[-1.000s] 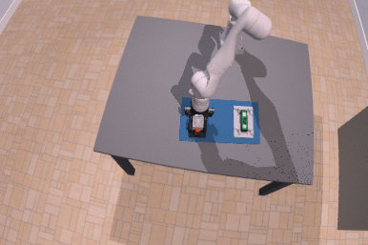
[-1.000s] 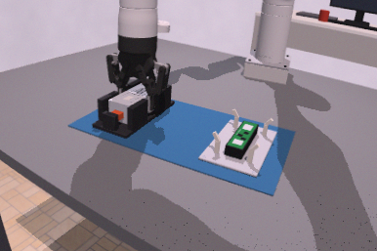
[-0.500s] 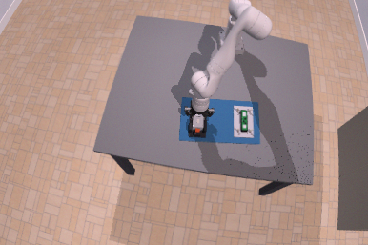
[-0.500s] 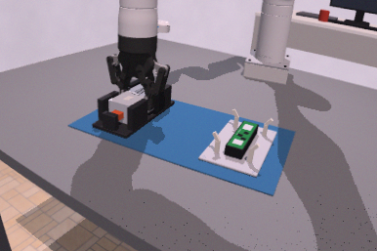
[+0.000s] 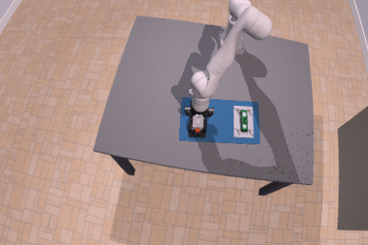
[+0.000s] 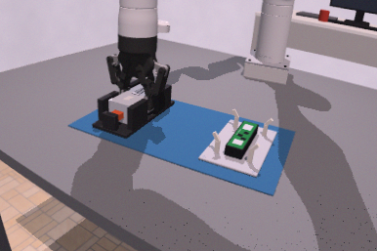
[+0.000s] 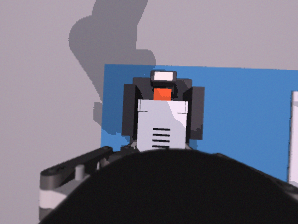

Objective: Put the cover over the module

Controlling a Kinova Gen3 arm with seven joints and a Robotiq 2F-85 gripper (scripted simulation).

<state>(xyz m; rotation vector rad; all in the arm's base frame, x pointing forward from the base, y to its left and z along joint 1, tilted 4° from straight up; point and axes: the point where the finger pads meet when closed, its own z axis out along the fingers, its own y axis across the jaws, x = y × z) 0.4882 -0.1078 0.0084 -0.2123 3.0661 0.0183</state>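
Now: the light grey cover right at my hand.
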